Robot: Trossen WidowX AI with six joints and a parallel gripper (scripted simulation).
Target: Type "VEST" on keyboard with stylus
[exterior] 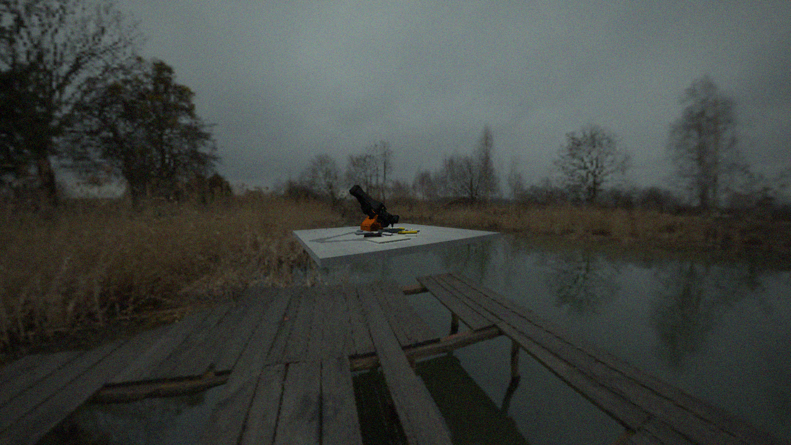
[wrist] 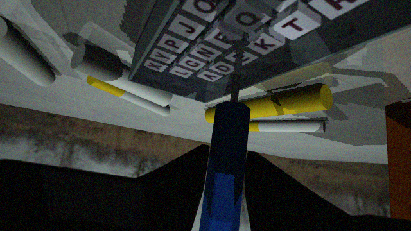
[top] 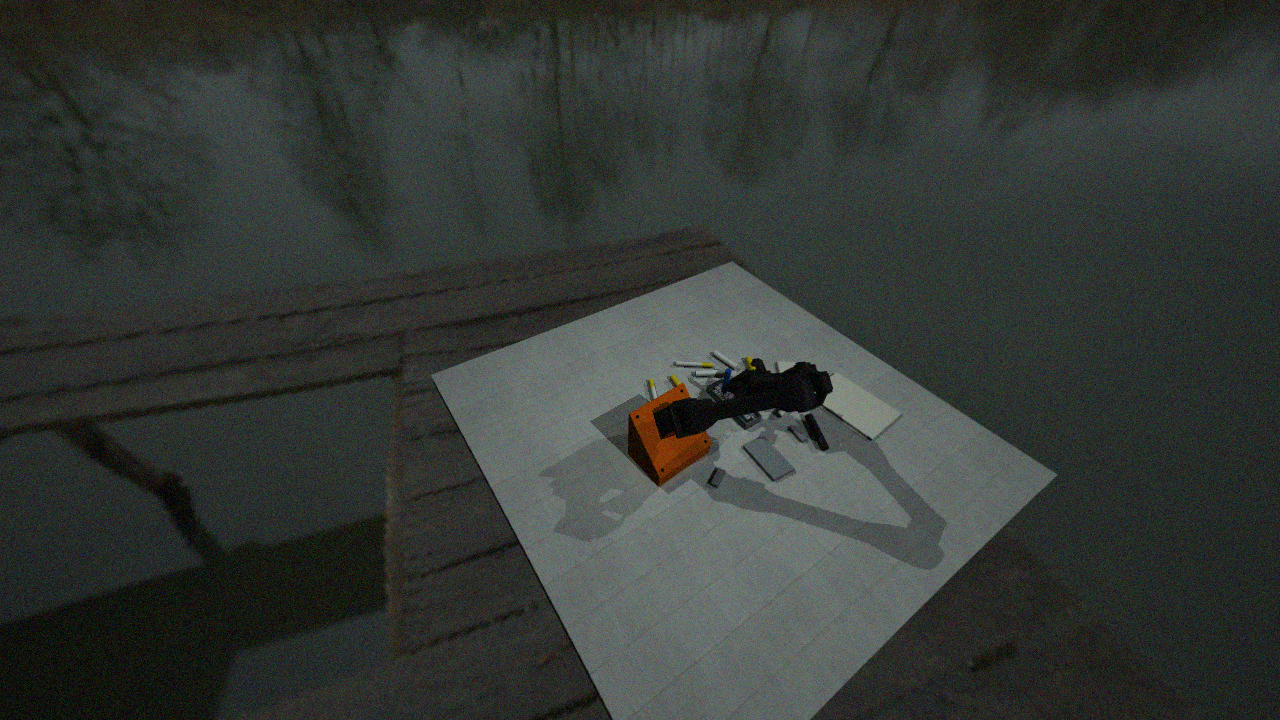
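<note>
The yellow stick is 90 mm to the left of my gripper tip, 80 mm behind it and 60 mm below it. Also, from my gripper tip: blue stylus: 10 mm below; grey plate: 240 mm to the right, 60 mm below, 30 mm behind; black bar: 240 mm to the right, 150 mm ahead, 60 mm below.
</note>
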